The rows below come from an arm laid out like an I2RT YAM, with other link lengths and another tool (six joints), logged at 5 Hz.
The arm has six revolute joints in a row. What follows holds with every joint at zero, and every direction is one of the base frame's. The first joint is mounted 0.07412 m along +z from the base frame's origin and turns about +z. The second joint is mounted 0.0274 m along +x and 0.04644 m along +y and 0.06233 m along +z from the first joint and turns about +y. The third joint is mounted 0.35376 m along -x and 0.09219 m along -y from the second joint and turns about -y. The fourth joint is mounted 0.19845 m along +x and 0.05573 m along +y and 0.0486 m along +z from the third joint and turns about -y. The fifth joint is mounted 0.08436 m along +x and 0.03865 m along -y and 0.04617 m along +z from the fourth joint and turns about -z. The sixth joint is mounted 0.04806 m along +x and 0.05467 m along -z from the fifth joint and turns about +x. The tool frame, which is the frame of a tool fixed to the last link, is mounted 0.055 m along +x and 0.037 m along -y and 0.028 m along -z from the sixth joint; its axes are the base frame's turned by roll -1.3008, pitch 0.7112 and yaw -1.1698 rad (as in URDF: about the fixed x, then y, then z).
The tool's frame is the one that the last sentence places.
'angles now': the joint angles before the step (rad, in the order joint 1, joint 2, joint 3, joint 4, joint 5, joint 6). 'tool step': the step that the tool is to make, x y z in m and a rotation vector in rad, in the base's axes. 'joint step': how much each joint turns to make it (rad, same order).
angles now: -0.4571, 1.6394, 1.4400, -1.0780, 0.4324, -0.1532
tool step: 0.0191, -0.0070, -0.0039, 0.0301, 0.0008, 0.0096
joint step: 0.0000, 0.0617, 0.0647, -0.0162, -0.0283, -0.0019
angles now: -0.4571, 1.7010, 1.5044, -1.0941, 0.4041, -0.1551
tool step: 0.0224, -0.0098, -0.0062, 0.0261, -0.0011, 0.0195
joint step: -0.0029, 0.0695, 0.0683, -0.0032, -0.0291, -0.0161
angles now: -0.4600, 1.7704, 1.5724, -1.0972, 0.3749, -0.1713
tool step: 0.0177, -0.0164, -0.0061, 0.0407, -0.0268, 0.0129
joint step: -0.0325, 0.0626, 0.0739, 0.0047, -0.0592, -0.0319
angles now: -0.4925, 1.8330, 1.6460, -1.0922, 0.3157, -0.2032
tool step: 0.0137, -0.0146, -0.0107, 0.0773, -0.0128, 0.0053
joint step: -0.0362, 0.0711, 0.0819, -0.0319, -0.0823, -0.0202
